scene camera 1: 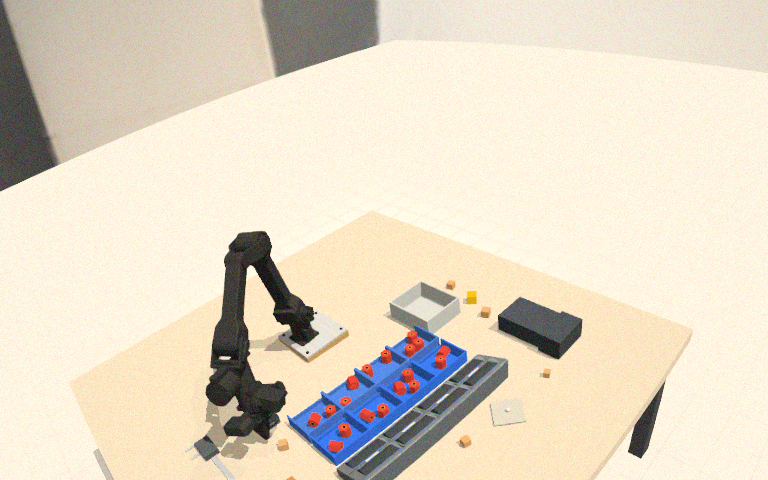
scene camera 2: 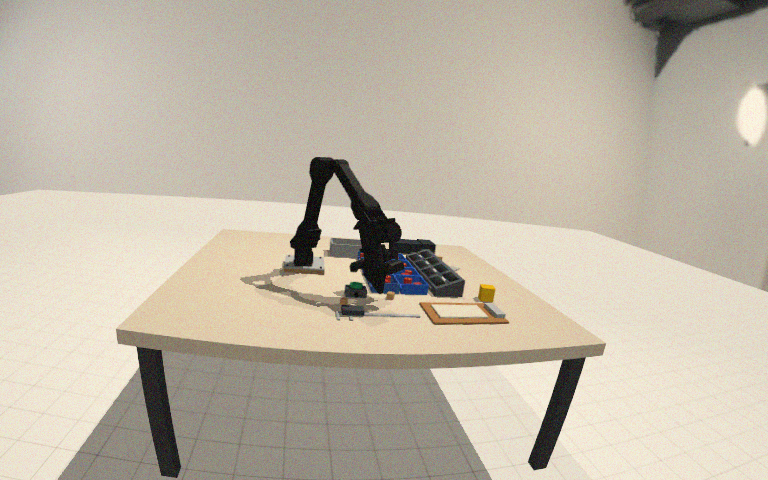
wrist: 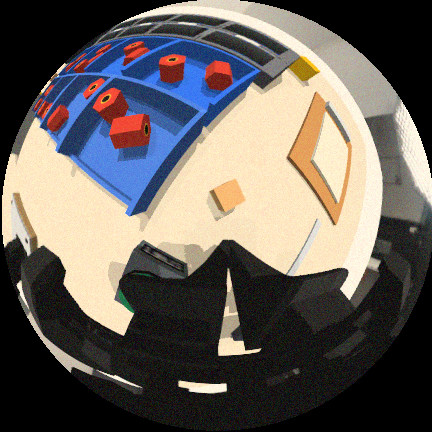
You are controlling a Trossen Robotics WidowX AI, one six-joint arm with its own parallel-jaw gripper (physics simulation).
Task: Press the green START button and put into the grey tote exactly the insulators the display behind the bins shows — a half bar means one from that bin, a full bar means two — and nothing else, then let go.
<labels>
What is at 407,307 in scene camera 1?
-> A grey tote.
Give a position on a dark display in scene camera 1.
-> At 408,454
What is my gripper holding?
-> Nothing.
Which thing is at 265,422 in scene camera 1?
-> My gripper.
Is my gripper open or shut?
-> Shut.
</labels>
